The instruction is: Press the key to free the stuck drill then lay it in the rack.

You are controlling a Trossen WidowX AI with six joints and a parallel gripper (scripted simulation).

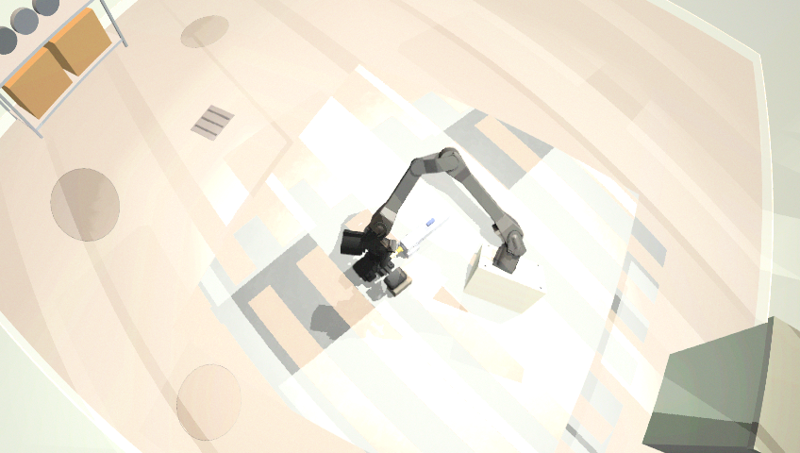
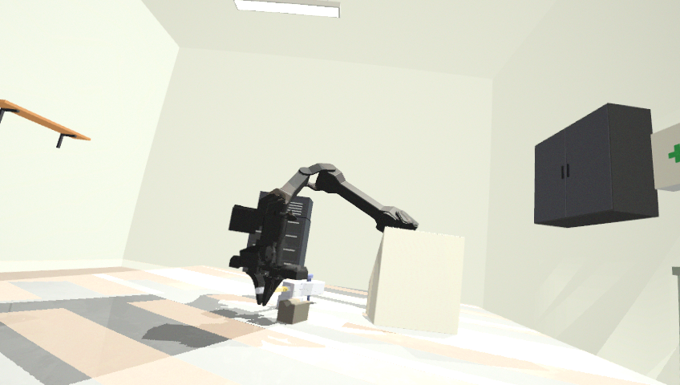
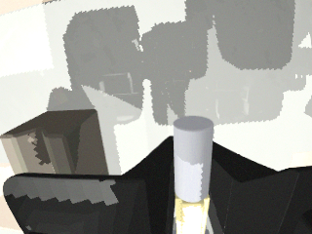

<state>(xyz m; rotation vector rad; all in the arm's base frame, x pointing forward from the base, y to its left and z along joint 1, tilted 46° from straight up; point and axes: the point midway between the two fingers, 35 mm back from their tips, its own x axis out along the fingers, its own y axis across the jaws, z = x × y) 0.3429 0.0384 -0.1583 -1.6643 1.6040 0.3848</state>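
My gripper tip is now 1 cm past the drill, 4 cm to the left of it and 3 cm below it. The rest, counted from my gripper tip: blue key (6 cm behind, 20 cm to the right, 3 cm above); fixture (6 cm behind, 18 cm to the right, 2 cm above).
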